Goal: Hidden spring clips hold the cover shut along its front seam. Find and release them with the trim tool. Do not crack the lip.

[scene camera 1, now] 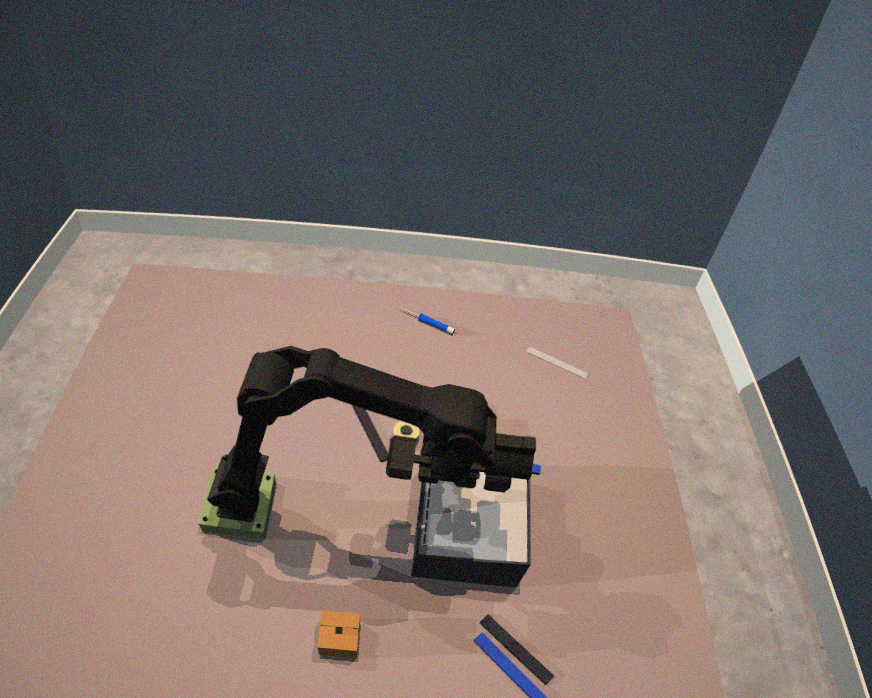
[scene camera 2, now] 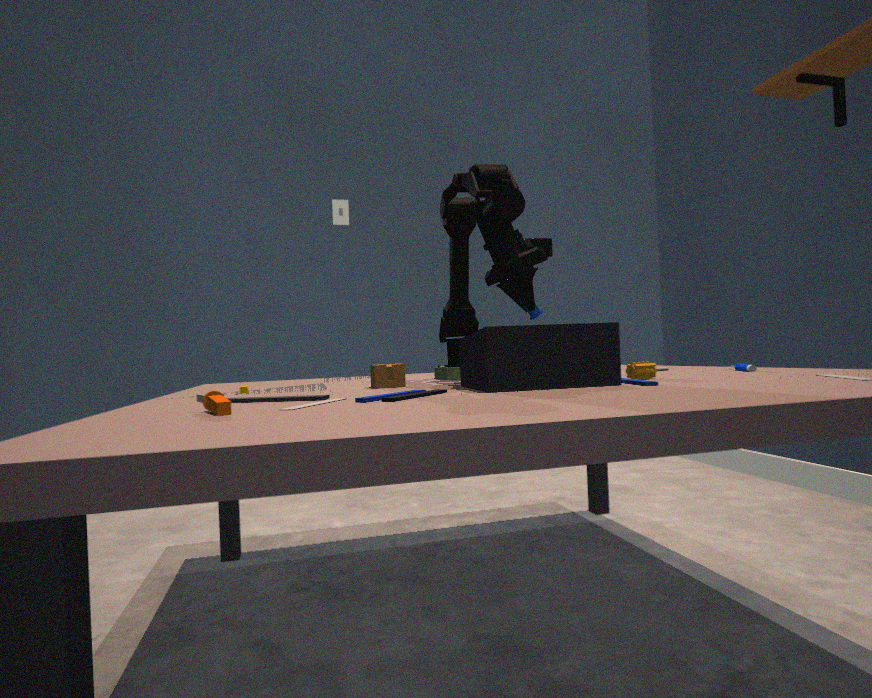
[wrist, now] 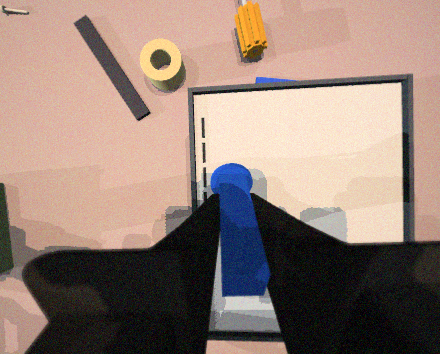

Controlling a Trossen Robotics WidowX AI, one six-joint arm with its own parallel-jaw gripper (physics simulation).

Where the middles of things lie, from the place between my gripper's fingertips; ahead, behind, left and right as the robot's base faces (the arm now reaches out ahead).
My gripper is now 60 mm short of the cover point(scene camera 1: 475, 523), 50 mm above it and 20 mm to the left of it. Also, from my hand: blue trim tool point(wrist: 244, 269) right at my hand; then cream ring point(wrist: 157, 51) 160 mm to the left, 120 mm below, 70 mm behind; then orange block point(scene camera 1: 339, 632) 250 mm to the right, 140 mm behind, 110 mm below.
